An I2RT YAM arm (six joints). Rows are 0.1 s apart.
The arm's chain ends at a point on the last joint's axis. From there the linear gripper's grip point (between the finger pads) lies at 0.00 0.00 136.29 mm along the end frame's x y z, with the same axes.
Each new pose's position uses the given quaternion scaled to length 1; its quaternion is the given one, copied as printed.
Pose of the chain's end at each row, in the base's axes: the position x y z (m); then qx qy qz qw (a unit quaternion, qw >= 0):
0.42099 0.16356 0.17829 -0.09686 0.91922 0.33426 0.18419
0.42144 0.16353 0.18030 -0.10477 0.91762 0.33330 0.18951
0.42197 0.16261 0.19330 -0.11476 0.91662 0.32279 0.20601
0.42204 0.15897 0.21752 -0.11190 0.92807 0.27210 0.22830
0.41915 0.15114 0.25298 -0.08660 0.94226 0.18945 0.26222
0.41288 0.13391 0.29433 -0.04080 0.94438 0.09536 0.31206
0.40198 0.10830 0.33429 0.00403 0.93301 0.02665 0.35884
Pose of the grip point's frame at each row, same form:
0.45832 0.25218 0.08170 -0.09686 0.91922 0.33426 0.18419
0.45932 0.25231 0.08408 -0.10477 0.91762 0.33330 0.18951
0.46334 0.24970 0.09698 -0.11476 0.91662 0.32279 0.20601
0.47149 0.23477 0.11562 -0.11190 0.92807 0.27210 0.22830
0.48203 0.20599 0.14522 -0.08660 0.94226 0.18945 0.26222
0.49215 0.16193 0.18706 -0.04080 0.94438 0.09536 0.31206
0.49327 0.11468 0.23329 0.00403 0.93301 0.02665 0.35884

